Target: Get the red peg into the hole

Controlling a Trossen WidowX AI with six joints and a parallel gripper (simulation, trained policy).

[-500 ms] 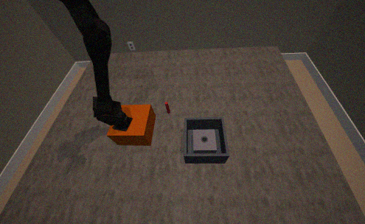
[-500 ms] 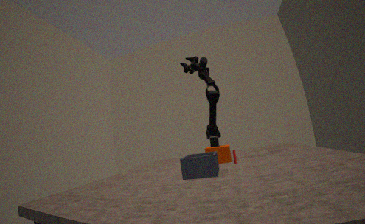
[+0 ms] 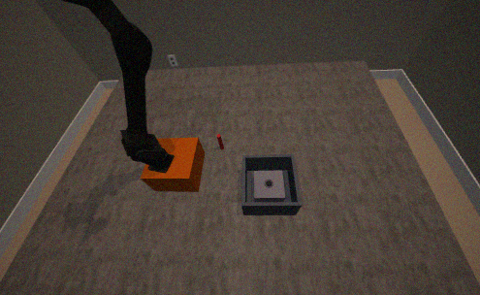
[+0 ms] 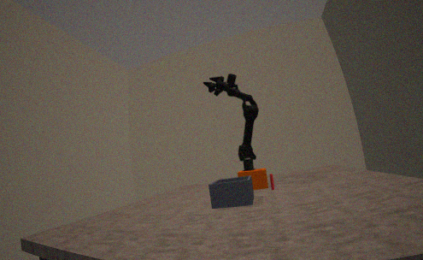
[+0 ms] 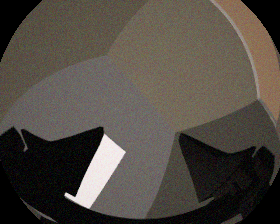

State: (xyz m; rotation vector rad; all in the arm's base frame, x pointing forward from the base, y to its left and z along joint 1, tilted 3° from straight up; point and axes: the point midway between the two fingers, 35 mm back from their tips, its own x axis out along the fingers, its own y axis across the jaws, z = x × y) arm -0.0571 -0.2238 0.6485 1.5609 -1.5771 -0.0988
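My gripper tip is now 210 mm short of the red peg, 380 mm to the right of it and 740 mm above it. Also, from my gripper tip: grey box 410 mm ahead, 240 mm to the left, 750 mm below; pale plate 410 mm ahead, 240 mm to the left, 730 mm below.
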